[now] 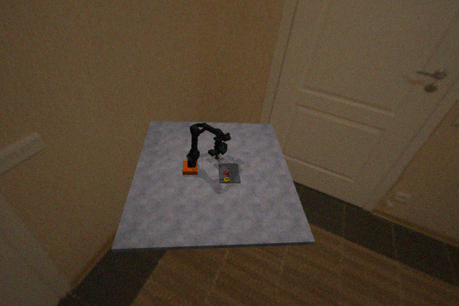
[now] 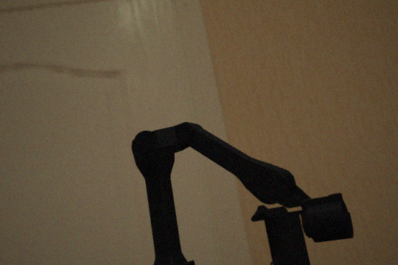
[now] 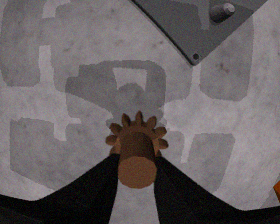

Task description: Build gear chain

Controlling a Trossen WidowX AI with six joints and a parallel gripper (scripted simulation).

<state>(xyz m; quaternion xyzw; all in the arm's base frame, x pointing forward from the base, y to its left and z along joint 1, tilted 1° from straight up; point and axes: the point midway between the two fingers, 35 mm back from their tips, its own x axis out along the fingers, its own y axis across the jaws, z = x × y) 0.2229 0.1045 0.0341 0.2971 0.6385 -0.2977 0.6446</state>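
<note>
The red gear is 70 mm ahead of my gripper tip, 180 mm to the right of it and 20 mm below it. From my gripper tip the other things lie so: brown gear (10 mm below); then red arrow (40 mm ahead, 190 mm to the right, 30 mm below).
</note>
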